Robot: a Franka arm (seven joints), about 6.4 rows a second.
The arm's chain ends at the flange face. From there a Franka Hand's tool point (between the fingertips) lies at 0.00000 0.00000 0.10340 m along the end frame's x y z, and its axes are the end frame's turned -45 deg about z.
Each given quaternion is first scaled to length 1.
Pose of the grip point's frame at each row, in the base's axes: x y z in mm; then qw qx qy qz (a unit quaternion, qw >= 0):
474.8, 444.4, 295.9, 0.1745, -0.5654, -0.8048, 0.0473
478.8, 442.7, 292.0, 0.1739, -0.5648, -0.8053, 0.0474
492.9, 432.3, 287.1, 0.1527, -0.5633, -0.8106, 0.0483
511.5, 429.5, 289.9, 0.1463, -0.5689, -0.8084, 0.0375
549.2, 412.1, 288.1, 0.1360, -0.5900, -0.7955, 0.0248
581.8, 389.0, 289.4, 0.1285, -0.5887, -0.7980, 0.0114
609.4, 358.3, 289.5, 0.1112, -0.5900, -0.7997, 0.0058
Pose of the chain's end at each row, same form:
509.4, 431.9, 392.5, 0.1431, -0.8303, -0.5272, 0.1105
513.3, 430.3, 388.7, 0.1425, -0.8300, -0.5279, 0.1103
524.1, 422.6, 385.2, 0.1226, -0.8306, -0.5333, 0.1031
540.4, 418.6, 388.6, 0.1208, -0.8350, -0.5292, 0.0906
574.6, 399.6, 387.5, 0.1162, -0.8495, -0.5092, 0.0750
604.4, 375.2, 389.4, 0.1144, -0.8493, -0.5120, 0.0597
628.5, 345.7, 390.3, 0.1005, -0.8511, -0.5130, 0.0479

